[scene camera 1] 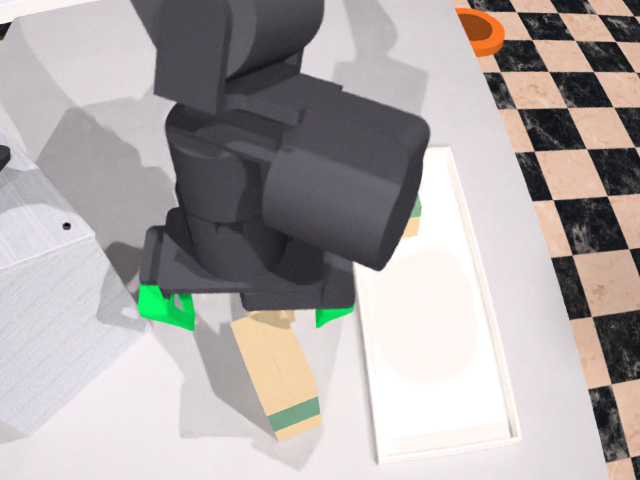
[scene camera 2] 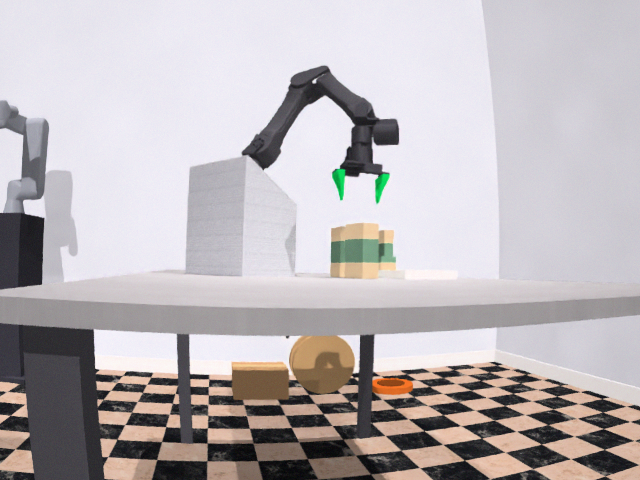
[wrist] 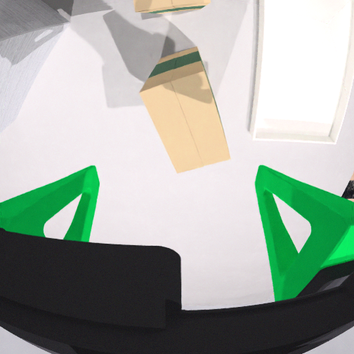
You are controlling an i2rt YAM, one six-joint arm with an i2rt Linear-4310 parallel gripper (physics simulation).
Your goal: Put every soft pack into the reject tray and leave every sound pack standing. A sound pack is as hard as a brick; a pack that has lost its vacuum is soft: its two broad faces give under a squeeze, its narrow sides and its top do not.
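Pixels of known places: gripper, fingertip midpoint: (scene camera 1: 254,322) (scene camera 2: 359,201); arm's base at its link origin: (scene camera 2: 242,185).
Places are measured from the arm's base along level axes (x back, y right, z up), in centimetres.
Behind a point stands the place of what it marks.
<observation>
My gripper (scene camera 1: 255,327) @(x -31.2, y 7.5, z -4.8 cm) (scene camera 2: 359,200) @(x -31.2, y 7.5, z -4.8 cm) (wrist: 176,174) is open and empty, with its green fingers high above the packs. A tan pack with a green band (scene camera 1: 273,359) @(x -32.2, y 8.2, z -10.6 cm) (scene camera 2: 361,250) @(x -31.2, y 11.6, z -17.6 cm) (wrist: 186,122) stands upright nearest scene camera 1. Behind it, part of another pack (scene camera 1: 285,315) @(x -32.8, y 3.9, z -10.7 cm) (wrist: 172,4) shows. In scene camera 2, one pack (scene camera 2: 337,251) @(x -26.8, y -3.1, z -17.5 cm) shows at left and another (scene camera 2: 386,237) @(x -42.8, y -13.4, z -12.6 cm) behind at right. Part of a pack (scene camera 1: 412,226) @(x -45.3, y -14.0, z -22.0 cm) shows at the far end of the white reject tray (scene camera 1: 448,453) @(x -49.2, y 13.1, z -23.7 cm) (scene camera 2: 431,274) @(x -49.3, y 13.1, z -23.4 cm) (wrist: 295,139); the arm hides the rest. Softness cannot be seen.
A large grey block (scene camera 1: 56,320) @(x -10.1, y 6.0, z -11.2 cm) (scene camera 2: 217,222) @(x 5.2, y 9.3, z -11.2 cm) (wrist: 25,65) stands left of the packs, and the arm rises from it. The tray lies to their right, near the table edge. An orange ring (scene camera 1: 496,41) (scene camera 2: 392,390) lies on the floor.
</observation>
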